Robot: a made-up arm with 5 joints.
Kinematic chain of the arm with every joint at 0, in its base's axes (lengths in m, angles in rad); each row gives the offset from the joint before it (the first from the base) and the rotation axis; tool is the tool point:
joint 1: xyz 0 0 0.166 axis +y
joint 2: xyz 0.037 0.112 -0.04 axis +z
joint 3: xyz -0.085 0 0.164 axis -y
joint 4: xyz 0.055 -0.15 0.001 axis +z
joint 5: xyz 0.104 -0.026 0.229 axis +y
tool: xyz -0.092 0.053 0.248
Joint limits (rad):
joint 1: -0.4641..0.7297
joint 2: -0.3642..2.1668
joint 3: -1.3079..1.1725
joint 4: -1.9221..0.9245
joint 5: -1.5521..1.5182
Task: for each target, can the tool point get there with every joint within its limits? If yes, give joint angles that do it. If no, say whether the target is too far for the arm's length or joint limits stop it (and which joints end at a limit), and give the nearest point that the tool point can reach.
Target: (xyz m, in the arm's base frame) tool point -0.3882 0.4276 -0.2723
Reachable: no: joint limits stop it (at a limit: joint 1, joint 2, joint 3) | nearest point -0.1772 0.3514 0.0128 | short by 0.363 m
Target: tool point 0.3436 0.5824 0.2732
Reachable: yes | joints 0.6182 1.8236 -0.6658 -0.6463 1.0475
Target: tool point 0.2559 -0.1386 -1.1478
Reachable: no: too far | nearest point 0.2683 0.0035 -0.2579 | short by 0.901 m
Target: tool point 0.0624 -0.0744 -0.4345
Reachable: no: joint limits stop it (at a limit: joint 1, joint 3, joint 5) | nearest point 0.1767 -0.0504 -0.2276 | short by 0.238 m
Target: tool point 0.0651 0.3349 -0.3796
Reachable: no: joint limits stop it (at a limit: joint 1, joint 3, joint 5) | nearest point 0.1612 0.3119 -0.2141 | short by 0.193 m
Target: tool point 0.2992 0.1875 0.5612
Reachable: yes | joints 0.1438 1.3006 -0.7764 0.4232 -0.6595
